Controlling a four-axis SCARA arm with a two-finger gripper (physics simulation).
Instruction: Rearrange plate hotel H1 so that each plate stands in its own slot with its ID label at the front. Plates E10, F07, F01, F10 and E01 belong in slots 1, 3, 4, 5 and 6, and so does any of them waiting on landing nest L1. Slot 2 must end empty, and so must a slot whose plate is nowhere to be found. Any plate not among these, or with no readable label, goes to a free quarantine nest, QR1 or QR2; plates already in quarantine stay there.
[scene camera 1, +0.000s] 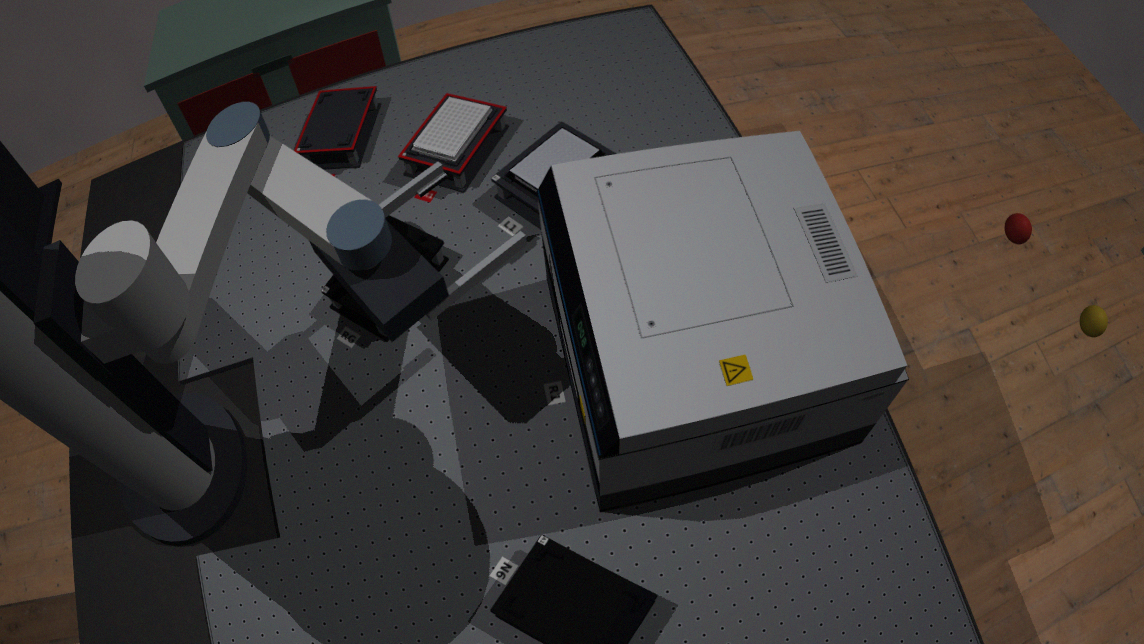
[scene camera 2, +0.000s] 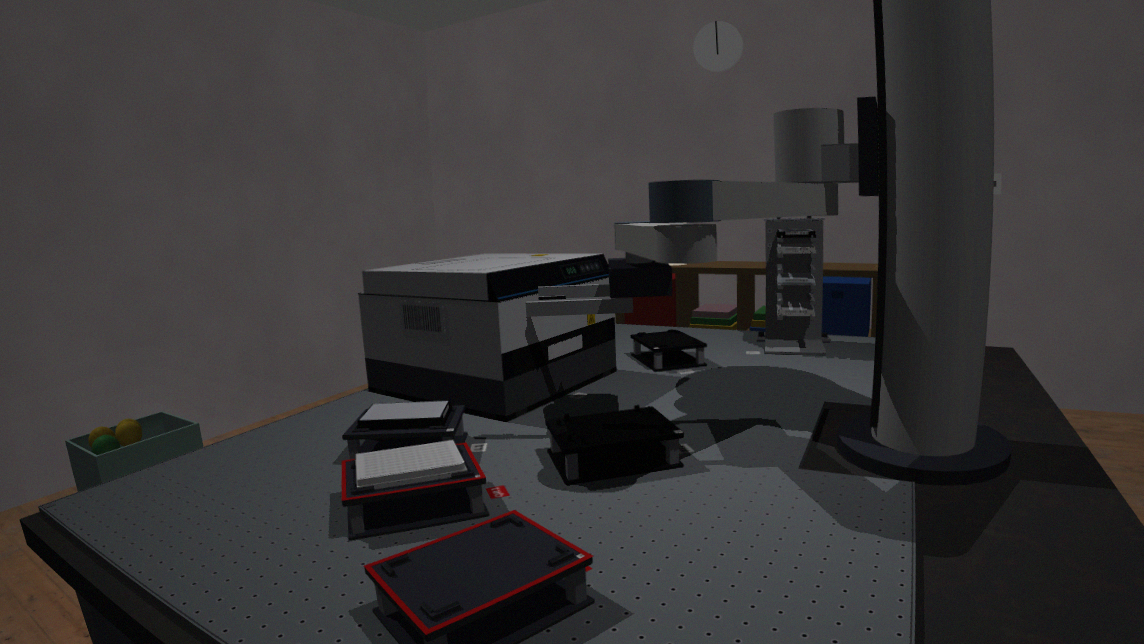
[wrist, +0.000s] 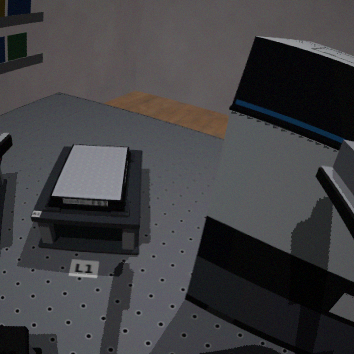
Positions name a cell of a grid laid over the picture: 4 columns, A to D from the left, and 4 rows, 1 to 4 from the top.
Scene:
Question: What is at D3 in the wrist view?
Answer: A white instrument.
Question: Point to the gripper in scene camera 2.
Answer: At B2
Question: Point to the gripper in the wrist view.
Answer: At B2

